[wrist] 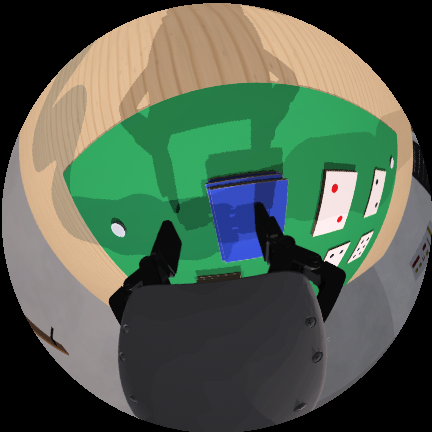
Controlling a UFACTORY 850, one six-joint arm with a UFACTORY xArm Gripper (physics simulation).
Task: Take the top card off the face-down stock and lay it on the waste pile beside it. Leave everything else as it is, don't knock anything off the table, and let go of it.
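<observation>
The face-down stock (232, 237) is a blue-backed stack left of the red-pipped card, with its top card slightly askew over the cards under it. My gripper (214, 224) is open and empty. Its right finger overlaps the right part of the stock in view, and its left finger is over the green mat left of it; the height above the cards is hard to judge. A thick face-up stack (334, 202) with two red pips lies to the right. Another stack's edge (218, 277) shows by the gripper body, which hides the rest. I cannot tell which is the waste pile.
A face-up card (375, 192) and two smaller-looking ones (361, 246) (336, 254) lie at the right on the green mat (275, 102). A white disc (118, 229) is at the left, another (391, 162) at the far right. The wooden table (210, 45) surrounds the mat.
</observation>
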